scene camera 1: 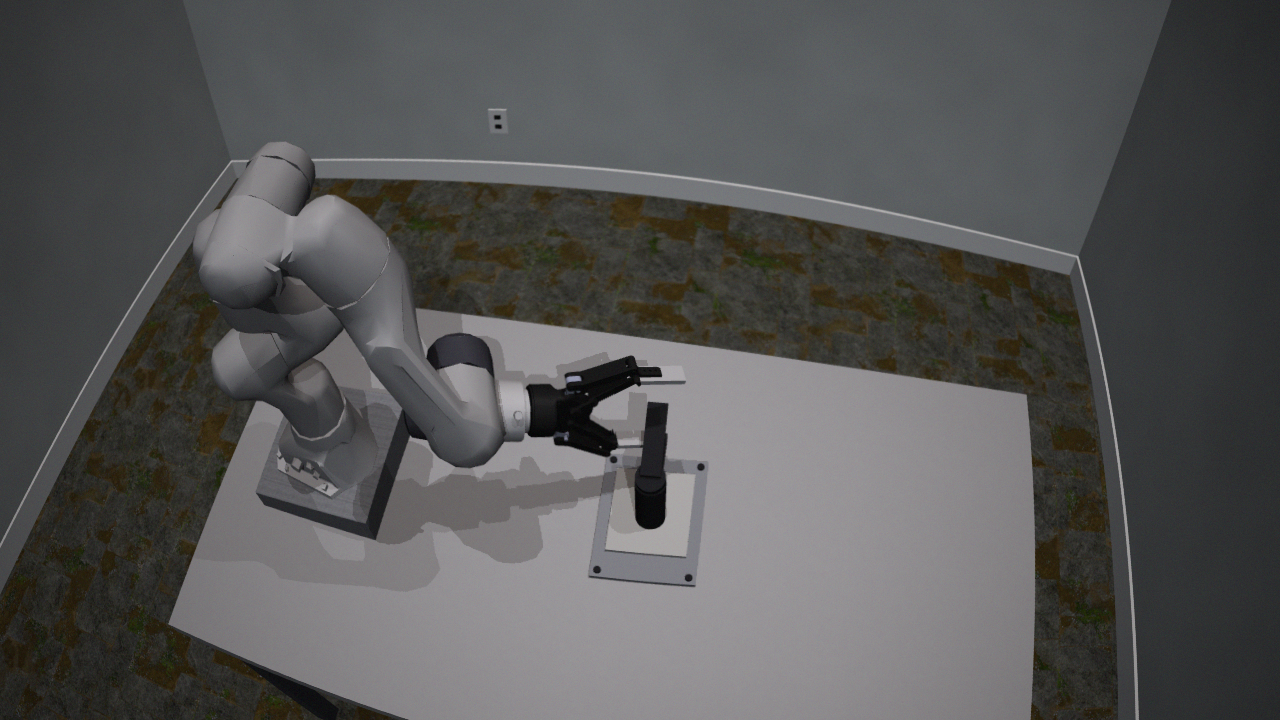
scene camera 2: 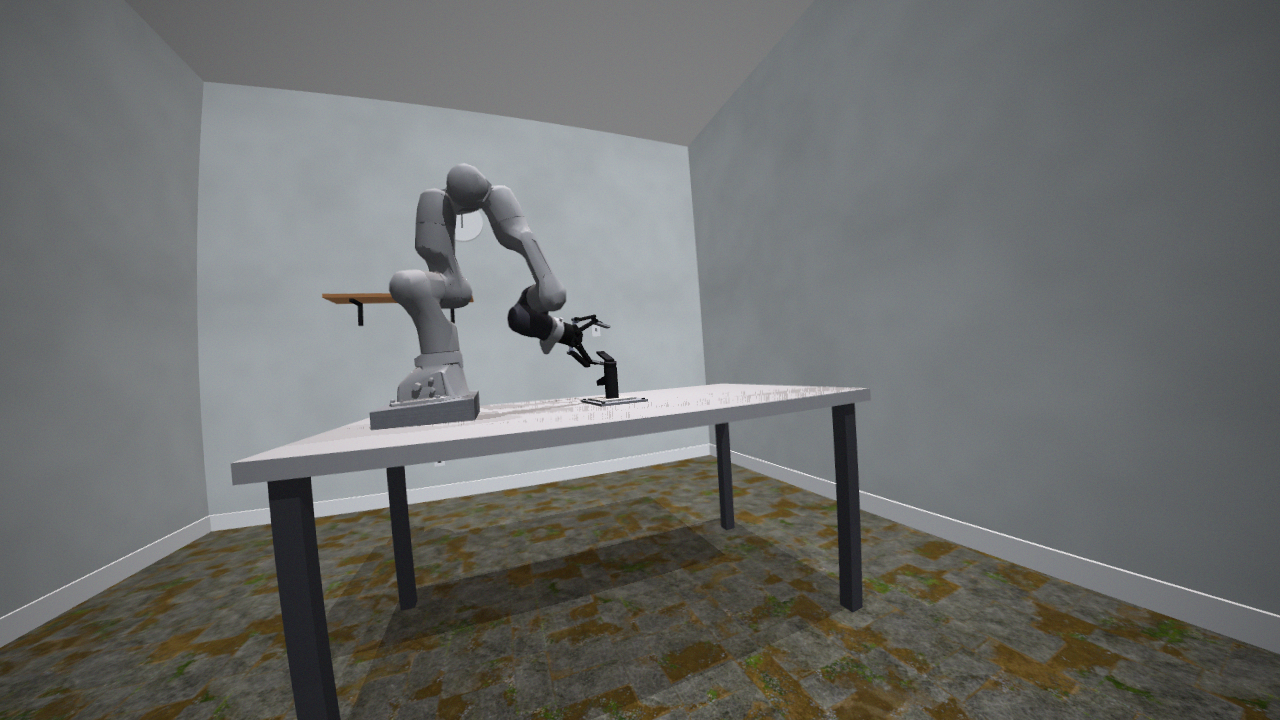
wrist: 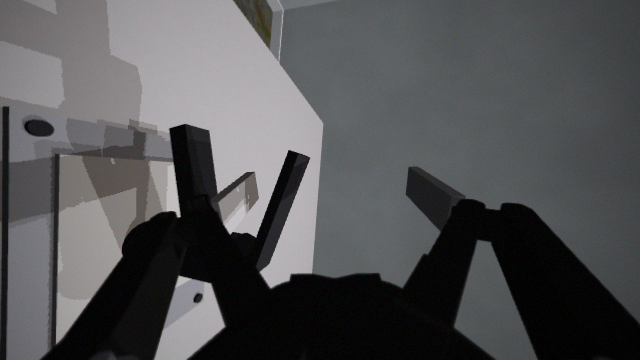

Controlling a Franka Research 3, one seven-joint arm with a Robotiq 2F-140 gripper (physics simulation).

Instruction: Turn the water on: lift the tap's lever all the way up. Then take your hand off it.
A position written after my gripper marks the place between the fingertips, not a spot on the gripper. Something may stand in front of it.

Note:
In view: my gripper (scene camera 1: 670,408), a black lever (scene camera 1: 650,477) and a grey base plate (scene camera 1: 674,571).
The black lever is seen too in the wrist view (wrist: 260,249). My gripper also shows in scene camera 2 (scene camera 2: 606,345) and in the wrist view (wrist: 330,183). The grey base plate shows as well in the wrist view (wrist: 39,136).

